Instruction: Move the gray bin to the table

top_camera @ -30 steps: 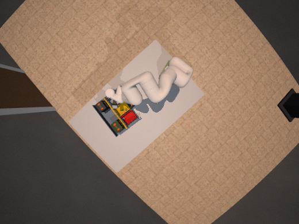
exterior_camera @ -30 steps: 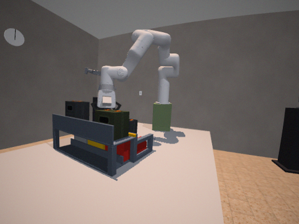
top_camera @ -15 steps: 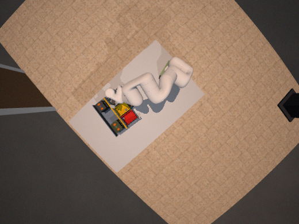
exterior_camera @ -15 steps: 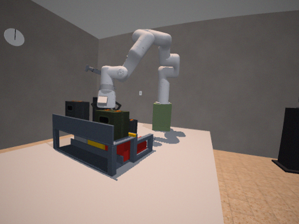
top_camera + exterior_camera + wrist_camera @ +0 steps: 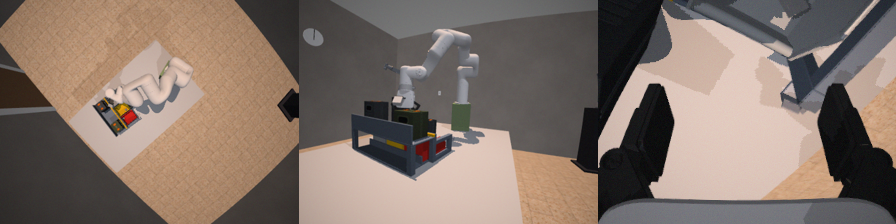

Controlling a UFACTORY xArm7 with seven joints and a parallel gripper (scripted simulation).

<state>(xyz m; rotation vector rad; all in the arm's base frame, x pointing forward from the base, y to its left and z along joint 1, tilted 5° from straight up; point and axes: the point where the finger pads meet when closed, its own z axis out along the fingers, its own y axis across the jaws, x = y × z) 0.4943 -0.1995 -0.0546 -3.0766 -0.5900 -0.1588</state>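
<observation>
The gray open bin lies 80 mm ahead of my hand, 10 mm to the right of it and 90 mm below it. Also, from my hand: red bin 110 mm ahead, 210 mm to the left, 90 mm below; then yellow bin 100 mm ahead, 100 mm to the left, 90 mm below.
</observation>
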